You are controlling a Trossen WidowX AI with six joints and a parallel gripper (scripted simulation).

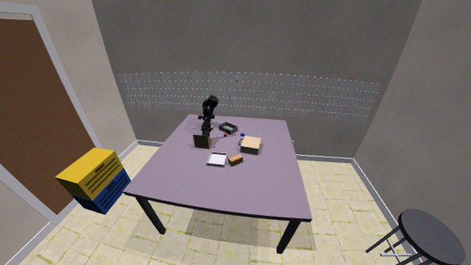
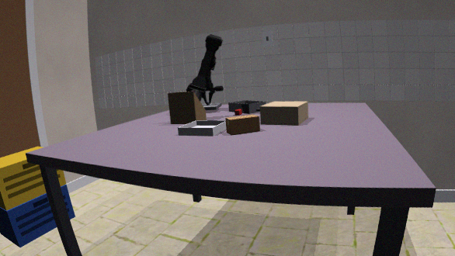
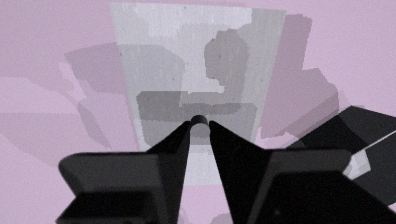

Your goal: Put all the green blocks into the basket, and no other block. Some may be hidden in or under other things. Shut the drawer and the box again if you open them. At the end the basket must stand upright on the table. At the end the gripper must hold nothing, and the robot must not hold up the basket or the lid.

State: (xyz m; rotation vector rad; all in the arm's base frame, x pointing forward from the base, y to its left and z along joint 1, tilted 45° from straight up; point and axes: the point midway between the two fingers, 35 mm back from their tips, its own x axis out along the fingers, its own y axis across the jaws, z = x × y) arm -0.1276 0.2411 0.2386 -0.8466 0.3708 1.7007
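Now: the tray 310 mm ahead of my hand, 530 mm to the right of it and 70 mm below it. Round my hand: small brown box: 460 mm ahead, 510 mm to the right, 40 mm below; red block: 260 mm ahead, 140 mm to the right, 60 mm below; flat lid: 40 mm below.
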